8 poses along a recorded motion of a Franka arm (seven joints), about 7 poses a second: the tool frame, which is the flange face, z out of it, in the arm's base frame.
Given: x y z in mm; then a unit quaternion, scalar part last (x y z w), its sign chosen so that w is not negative.
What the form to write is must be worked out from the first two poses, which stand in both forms.
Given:
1: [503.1 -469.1 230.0 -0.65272 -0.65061 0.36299 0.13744]
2: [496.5 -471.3 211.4 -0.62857 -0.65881 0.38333 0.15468]
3: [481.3 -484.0 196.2 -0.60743 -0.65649 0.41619 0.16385]
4: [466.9 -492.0 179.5 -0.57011 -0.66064 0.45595 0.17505]
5: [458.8 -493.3 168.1 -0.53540 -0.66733 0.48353 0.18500]
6: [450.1 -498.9 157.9 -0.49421 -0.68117 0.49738 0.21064]
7: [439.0 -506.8 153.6 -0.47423 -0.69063 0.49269 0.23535]
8: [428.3 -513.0 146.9 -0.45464 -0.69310 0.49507 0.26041]
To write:
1: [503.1 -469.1 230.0 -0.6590 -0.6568 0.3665 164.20]
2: [496.5 -471.3 211.4 -0.6362 -0.6668 0.3880 162.20]
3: [481.3 -484.0 196.2 -0.6157 -0.6655 0.4219 161.14]
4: [466.9 -492.0 179.5 -0.5790 -0.6710 0.4631 159.84]
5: [458.8 -493.3 168.1 -0.5448 -0.6790 0.4920 158.68]
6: [450.1 -498.9 157.9 -0.5056 -0.6968 0.5088 155.68]
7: [439.0 -506.8 153.6 -0.4879 -0.7106 0.5069 152.78]
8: [428.3 -513.0 146.9 -0.4709 -0.7179 0.5128 149.81]
